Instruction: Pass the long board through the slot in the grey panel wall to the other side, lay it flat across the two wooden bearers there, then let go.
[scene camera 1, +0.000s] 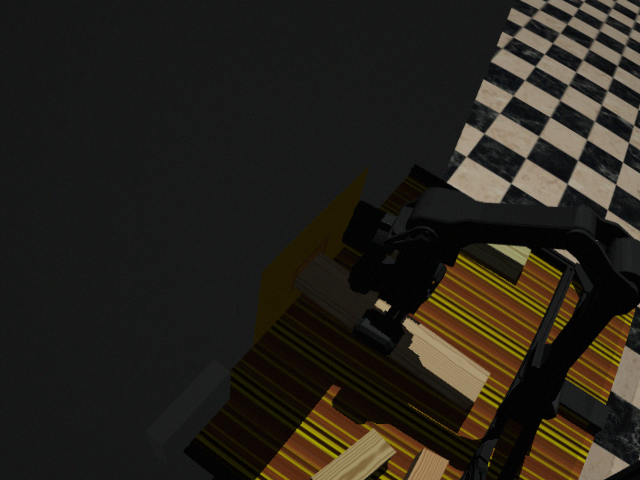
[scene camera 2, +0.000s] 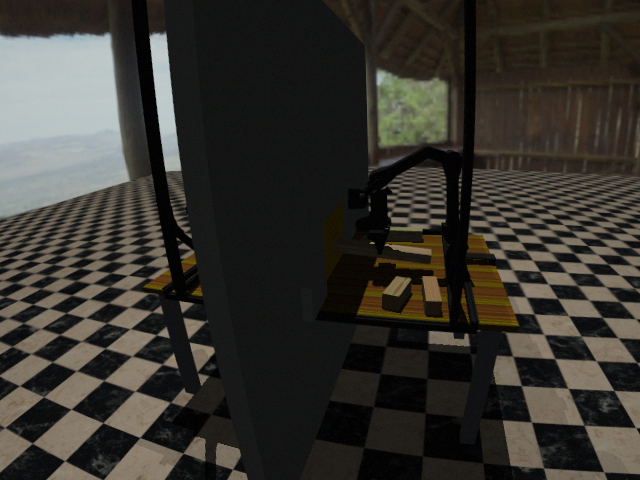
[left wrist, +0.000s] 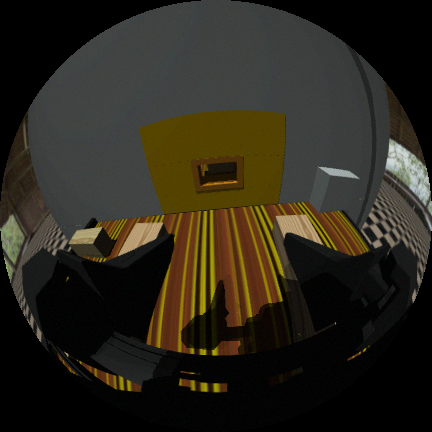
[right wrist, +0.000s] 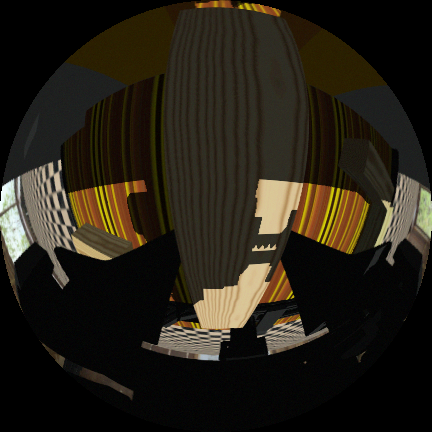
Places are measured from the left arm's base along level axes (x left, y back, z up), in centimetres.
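Where they show: left gripper, fingertip midpoint: (left wrist: 230, 239); right gripper, fingertip midpoint: (scene camera 2: 381, 251) (right wrist: 230, 232); right arm's base, link origin: (scene camera 1: 524, 408).
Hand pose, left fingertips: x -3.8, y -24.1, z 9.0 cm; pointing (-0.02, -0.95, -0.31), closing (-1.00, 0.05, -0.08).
Observation:
Things, the pixels of their centre, and the offset from my left fingertips. "*": a spot on its surface instead.
- long board, body centre: (right wrist: 230, 241) (scene camera 1: 392, 331) (left wrist: 218, 153) (scene camera 2: 382, 250) dx -0.8, dy -41.3, dz -3.8 cm
- slot's orange frame, body centre: (left wrist: 215, 156) dx +0.3, dy -21.7, dz +0.4 cm
- yellow panel, surface spot: (left wrist: 170, 142) * dx +8.2, dy -19.1, dz +5.0 cm
- pale block, body centre: (scene camera 1: 488, 244) (right wrist: 371, 237) (scene camera 2: 403, 234) dx +32.0, dy -46.5, dz -8.6 cm
- grey block, surface spot: (left wrist: 335, 172) * dx -27.2, dy -15.9, dz -0.9 cm
The long board (scene camera 1: 449, 361) (scene camera 2: 410, 253) (right wrist: 225, 125) is held above the striped table, on the near side of the grey wall (scene camera 1: 155, 155) (scene camera 2: 279, 180) (left wrist: 215, 60). Its far end is at the slot; how far in it is, I cannot tell. My right gripper (scene camera 2: 380, 243) (right wrist: 230, 232) is shut on the board, gripping its two long edges. In the left wrist view, the slot's orange frame (left wrist: 218, 160) sits in the yellow panel (left wrist: 170, 142). Two wooden bearers, one at the left (left wrist: 142, 235) and one at the right (left wrist: 298, 225), lie apart there. My left gripper (left wrist: 230, 239) is open and empty above that table.
Two wooden blocks (scene camera 2: 397, 293) (scene camera 2: 432, 294) lie near the front table edge on the right arm's side. A pale block (scene camera 1: 509, 253) lies behind the arm. Another block (left wrist: 90, 240) is beyond the left bearer. A grey block (left wrist: 335, 172) stands by the wall.

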